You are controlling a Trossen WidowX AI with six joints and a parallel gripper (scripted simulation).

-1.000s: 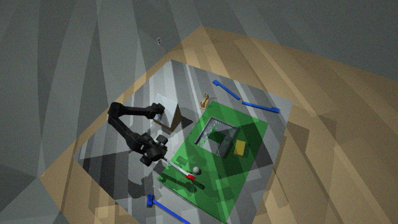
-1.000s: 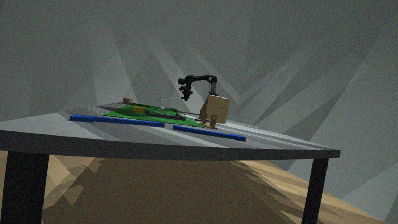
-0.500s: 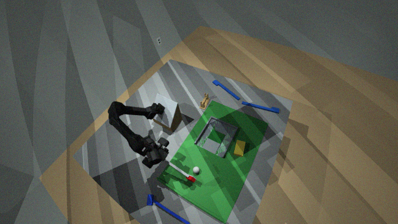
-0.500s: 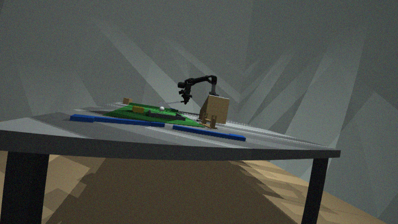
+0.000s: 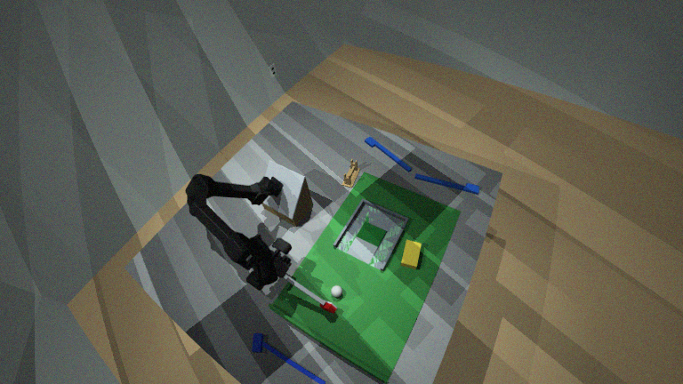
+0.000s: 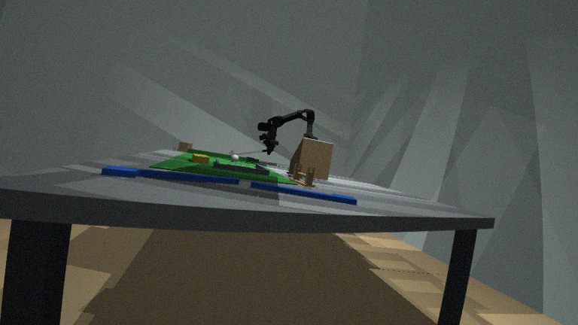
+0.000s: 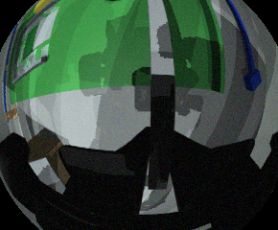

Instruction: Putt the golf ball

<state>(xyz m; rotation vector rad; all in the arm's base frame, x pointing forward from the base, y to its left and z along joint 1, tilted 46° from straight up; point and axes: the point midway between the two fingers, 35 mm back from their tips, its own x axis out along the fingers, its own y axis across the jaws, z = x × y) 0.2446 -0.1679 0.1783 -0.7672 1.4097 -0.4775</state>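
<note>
Now: gripper tip 120 mm short of the red putter, 20 mm to the right of it and 10 mm above it. Also, from my gripper tip: green mat (240 mm ahead, 290 mm to the left, 70 mm below); then yellow block (350 mm ahead, 380 mm to the left, 60 mm below); then white golf ball (210 mm ahead, 90 mm to the left, 50 mm below).
</note>
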